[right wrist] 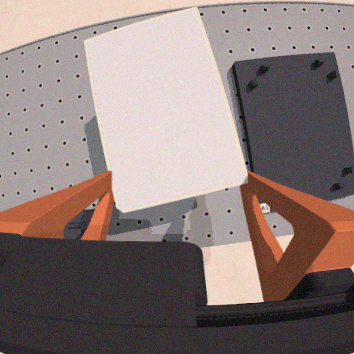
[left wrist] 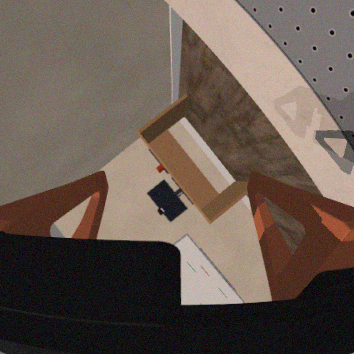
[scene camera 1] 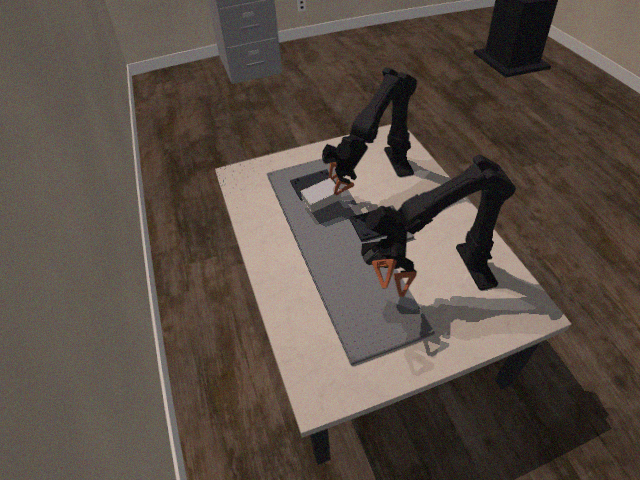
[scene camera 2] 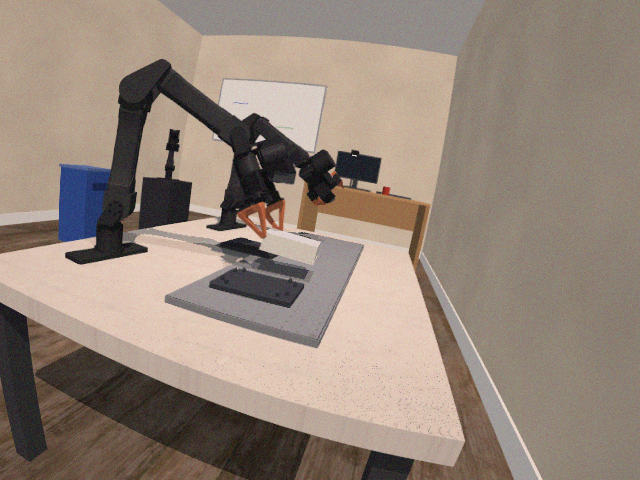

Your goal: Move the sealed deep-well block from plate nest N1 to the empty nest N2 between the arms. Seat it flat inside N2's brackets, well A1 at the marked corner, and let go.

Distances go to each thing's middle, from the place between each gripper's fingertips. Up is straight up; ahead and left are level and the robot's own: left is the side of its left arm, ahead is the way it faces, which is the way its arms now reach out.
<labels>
The white block (scene camera 2: pixel 302 249) is 5 cm ahead of my right hand, 2 cm below it and 1 cm to the left of it.
My left gripper is now 2 cm short of the white block, 56 cm to the left of it and 11 cm above it.
</labels>
